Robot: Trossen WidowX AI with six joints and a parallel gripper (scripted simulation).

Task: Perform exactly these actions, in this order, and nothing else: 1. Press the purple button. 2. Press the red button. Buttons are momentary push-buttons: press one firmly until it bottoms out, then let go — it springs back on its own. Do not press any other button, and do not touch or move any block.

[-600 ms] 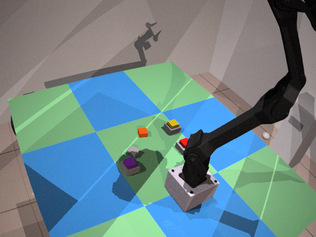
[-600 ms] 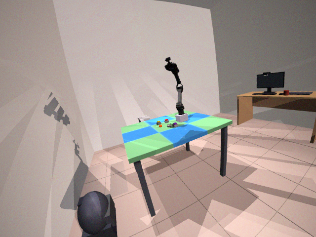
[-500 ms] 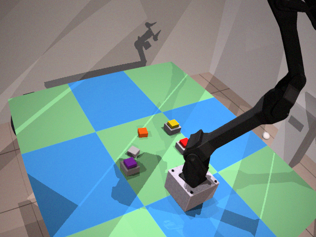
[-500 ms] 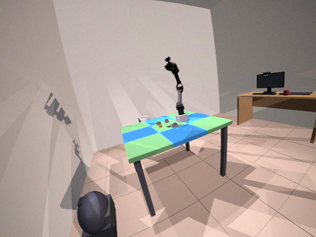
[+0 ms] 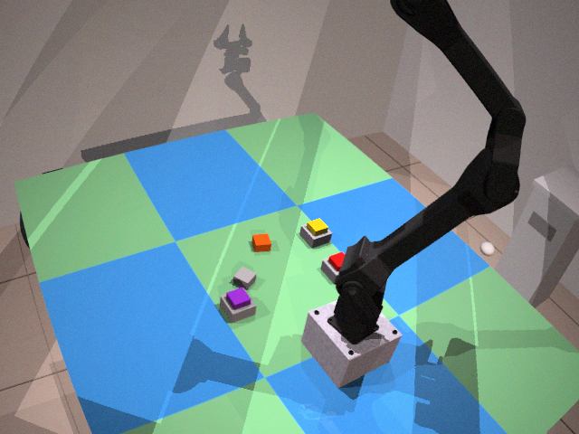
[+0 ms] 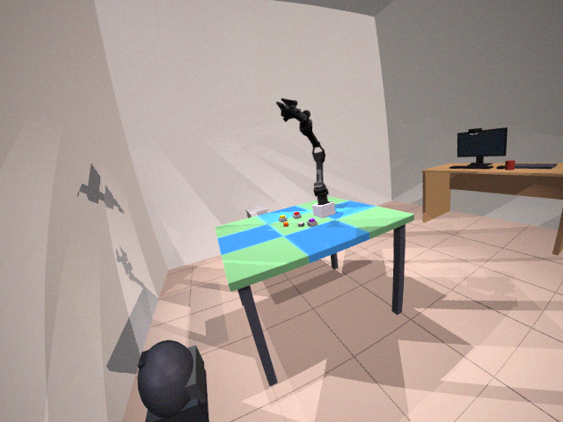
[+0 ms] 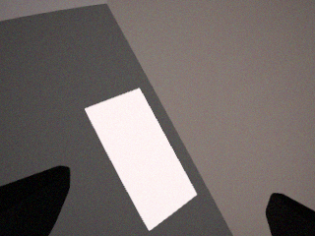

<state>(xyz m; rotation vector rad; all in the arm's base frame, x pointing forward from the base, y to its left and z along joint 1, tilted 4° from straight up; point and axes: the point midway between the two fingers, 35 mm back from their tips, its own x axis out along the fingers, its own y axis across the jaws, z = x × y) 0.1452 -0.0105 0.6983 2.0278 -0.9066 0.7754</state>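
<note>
Right now the purple button is 1 cm ahead of my gripper tip, 17 cm to the left of it and 77 cm below it. Also, from my gripper tip: orange block: 12 cm ahead, 2 cm to the left, 79 cm below; red button: 3 cm behind, 6 cm to the right, 77 cm below; yellow button: 7 cm ahead, 9 cm to the right, 77 cm below.
</note>
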